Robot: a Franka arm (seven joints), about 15 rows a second.
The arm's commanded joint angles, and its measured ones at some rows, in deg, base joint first. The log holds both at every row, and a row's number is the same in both.
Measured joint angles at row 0:
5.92 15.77 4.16 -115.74 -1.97 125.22 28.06
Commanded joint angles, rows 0 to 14:
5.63 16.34 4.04 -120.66 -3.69 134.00 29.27
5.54 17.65 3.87 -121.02 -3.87 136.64 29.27
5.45 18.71 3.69 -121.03 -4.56 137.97 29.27
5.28 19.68 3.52 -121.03 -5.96 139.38 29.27
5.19 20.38 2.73 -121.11 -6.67 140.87 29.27
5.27 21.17 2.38 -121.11 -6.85 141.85 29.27
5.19 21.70 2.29 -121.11 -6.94 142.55 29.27
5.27 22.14 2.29 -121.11 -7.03 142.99 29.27
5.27 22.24 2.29 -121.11 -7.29 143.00 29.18
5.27 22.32 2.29 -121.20 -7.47 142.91 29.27
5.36 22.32 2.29 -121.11 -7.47 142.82 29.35
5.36 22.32 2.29 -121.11 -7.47 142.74 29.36
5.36 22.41 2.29 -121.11 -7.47 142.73 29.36
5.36 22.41 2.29 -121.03 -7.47 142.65 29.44
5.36 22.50 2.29 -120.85 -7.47 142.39 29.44
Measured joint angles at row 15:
5.67 22.67 2.06 -120.82 -6.31 142.43 28.25
